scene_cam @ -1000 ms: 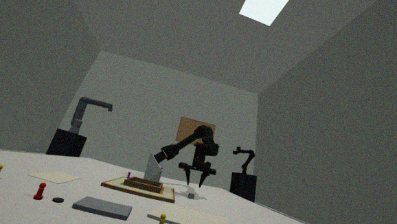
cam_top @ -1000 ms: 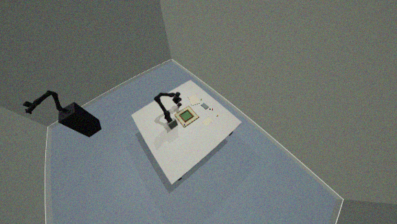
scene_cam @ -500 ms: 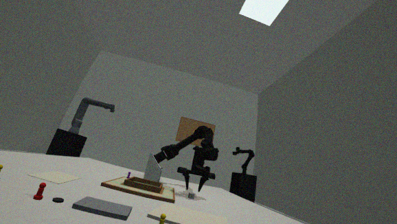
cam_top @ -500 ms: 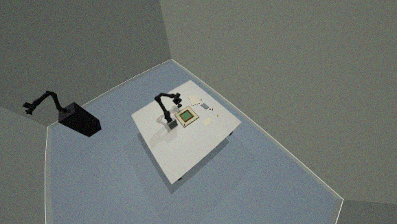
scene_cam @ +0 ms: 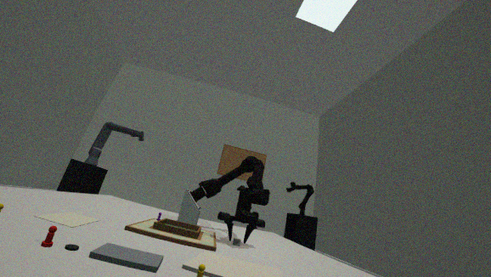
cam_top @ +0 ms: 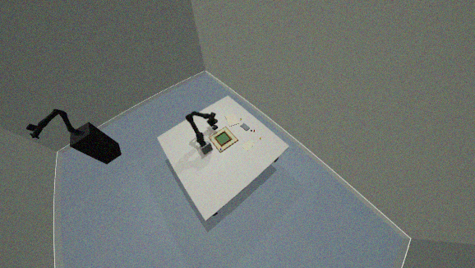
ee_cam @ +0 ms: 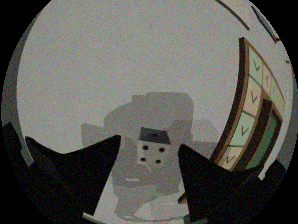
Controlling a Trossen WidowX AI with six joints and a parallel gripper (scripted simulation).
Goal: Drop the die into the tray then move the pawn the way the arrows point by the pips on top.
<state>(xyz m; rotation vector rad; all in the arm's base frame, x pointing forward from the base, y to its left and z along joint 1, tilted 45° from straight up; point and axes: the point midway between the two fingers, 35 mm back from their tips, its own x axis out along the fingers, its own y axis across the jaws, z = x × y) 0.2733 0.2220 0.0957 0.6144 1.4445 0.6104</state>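
Right now my gripper tip is 12 cm past the purple pawn, 34 cm to the left of it and 2 cm below it. Round my gripper tip: grey die: right at my gripper tip; then green tray: 23 cm to the right, 1 cm below; then grey slab: 35 cm ahead, 28 cm to the right, 1 cm below.
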